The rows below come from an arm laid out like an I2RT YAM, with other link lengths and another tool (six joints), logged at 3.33 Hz.
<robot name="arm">
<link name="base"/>
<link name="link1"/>
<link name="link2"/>
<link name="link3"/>
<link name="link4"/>
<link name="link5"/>
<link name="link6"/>
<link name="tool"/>
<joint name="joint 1" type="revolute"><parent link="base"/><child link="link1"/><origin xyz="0.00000 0.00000 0.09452" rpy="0.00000 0.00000 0.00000"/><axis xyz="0 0 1"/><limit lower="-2.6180" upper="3.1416"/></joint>
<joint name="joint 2" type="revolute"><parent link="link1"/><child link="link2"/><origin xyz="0.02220 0.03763 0.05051" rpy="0.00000 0.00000 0.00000"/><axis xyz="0 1 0"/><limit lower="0.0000" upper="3.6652"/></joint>
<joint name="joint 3" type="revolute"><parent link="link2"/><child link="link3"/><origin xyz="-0.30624 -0.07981 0.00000" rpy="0.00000 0.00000 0.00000"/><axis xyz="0 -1 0"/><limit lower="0.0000" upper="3.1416"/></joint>
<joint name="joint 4" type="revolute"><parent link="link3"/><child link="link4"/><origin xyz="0.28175 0.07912 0.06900" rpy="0.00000 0.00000 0.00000"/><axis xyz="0 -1 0"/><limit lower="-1.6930" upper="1.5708"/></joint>
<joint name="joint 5" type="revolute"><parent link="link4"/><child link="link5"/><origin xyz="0.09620 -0.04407 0.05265" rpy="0.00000 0.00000 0.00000"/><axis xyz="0 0 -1"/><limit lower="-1.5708" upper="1.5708"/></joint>
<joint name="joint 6" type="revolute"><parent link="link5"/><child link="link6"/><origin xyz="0.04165 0.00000 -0.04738" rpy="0.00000 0.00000 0.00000"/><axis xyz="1 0 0"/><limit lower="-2.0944" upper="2.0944"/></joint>
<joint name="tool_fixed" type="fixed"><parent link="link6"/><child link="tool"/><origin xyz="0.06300 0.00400 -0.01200" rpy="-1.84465 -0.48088 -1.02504"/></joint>
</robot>
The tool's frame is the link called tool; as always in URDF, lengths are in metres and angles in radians.
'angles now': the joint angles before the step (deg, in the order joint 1, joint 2, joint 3, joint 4, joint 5, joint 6). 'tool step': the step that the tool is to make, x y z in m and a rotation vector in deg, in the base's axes. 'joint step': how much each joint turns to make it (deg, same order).
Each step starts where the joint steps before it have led.
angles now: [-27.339, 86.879, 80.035, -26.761, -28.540, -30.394]
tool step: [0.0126, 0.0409, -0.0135, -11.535, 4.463, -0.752]
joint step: [8.867, -1.029, -1.831, -0.683, 14.907, -5.142]
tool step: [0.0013, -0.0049, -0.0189, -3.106, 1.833, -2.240]
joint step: [0.472, 0.500, -2.578, 2.047, 4.257, -1.312]
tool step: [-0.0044, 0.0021, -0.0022, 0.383, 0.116, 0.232]
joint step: [-0.012, -0.820, -1.090, 0.062, -0.391, 0.122]
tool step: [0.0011, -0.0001, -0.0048, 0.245, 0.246, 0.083]
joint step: [-0.009, 0.298, -0.518, 0.519, -0.168, 0.072]
